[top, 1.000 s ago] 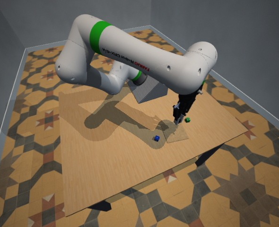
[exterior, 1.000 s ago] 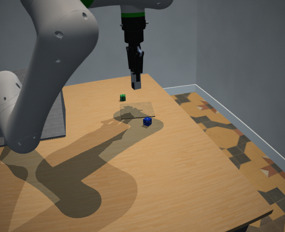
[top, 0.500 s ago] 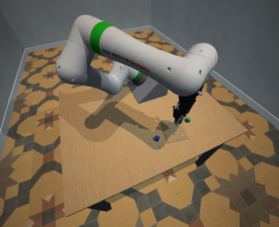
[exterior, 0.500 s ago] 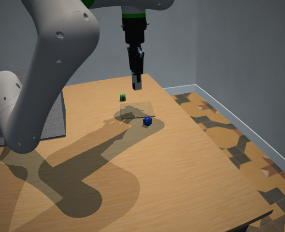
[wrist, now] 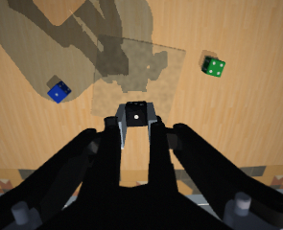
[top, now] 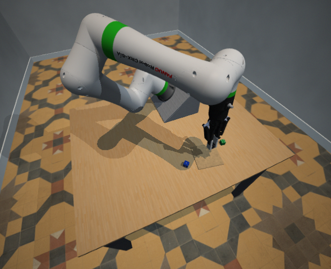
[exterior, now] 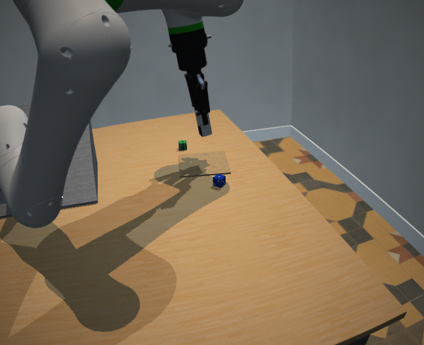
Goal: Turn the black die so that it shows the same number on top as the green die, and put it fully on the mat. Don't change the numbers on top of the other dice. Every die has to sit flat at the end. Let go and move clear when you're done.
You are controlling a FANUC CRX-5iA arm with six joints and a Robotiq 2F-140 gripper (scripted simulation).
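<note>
My gripper is now 2 cm above the black die. From my hand the other things lie so: green die: 4 cm behind, 12 cm to the left, 11 cm below; then tan mat: 1 cm behind, 13 cm below; then blue die: 13 cm to the right, 11 cm below.
</note>
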